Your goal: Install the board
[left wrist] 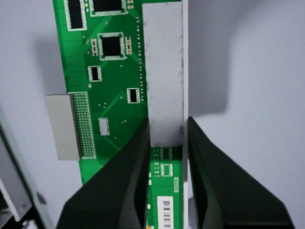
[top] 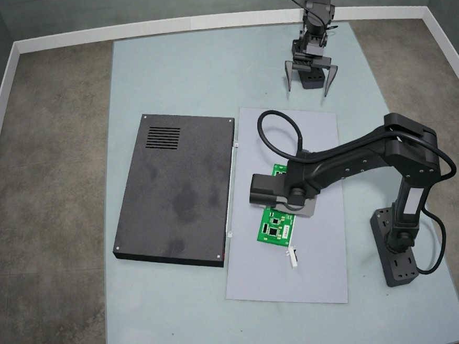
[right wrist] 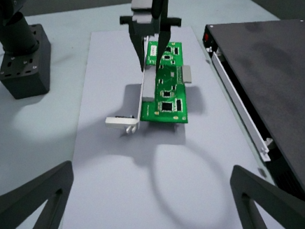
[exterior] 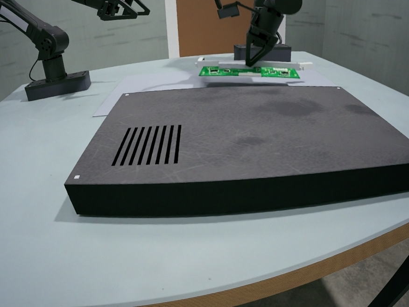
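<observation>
Now: the grey mat 70 mm below my left hand, 50 mm to the right of it and 10 mm behind it. The rest, counted from my left hand: black enclosure 250 mm ahead, 130 mm to the right, 30 mm below.
</observation>
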